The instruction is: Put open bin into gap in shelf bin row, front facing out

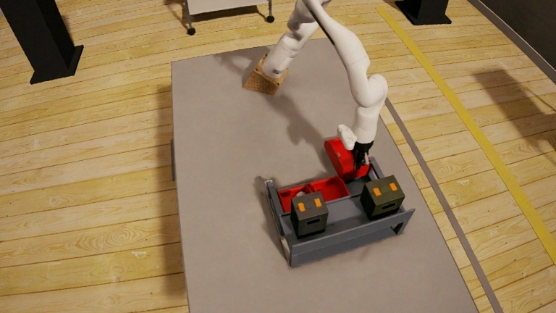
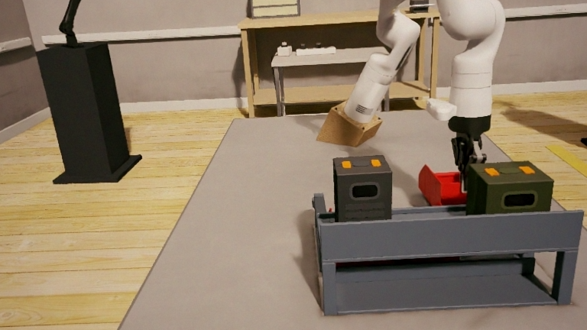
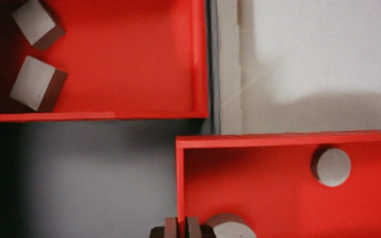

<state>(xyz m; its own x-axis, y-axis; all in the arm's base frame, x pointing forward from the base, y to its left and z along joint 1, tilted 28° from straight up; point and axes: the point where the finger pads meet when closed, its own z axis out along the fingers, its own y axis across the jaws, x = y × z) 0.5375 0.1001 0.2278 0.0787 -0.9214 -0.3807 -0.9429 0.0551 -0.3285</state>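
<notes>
The grey round part lies 100 mm behind my hand, 30 mm to the right of it and 70 mm below it. The rest, counted from my hand: dark grey box: 180 mm ahead, 220 mm to the right, 60 mm above; then green box: 170 mm ahead, 20 mm to the left, 50 mm above; then grey shelf: 110 mm ahead, 100 mm to the right, 30 mm below.
</notes>
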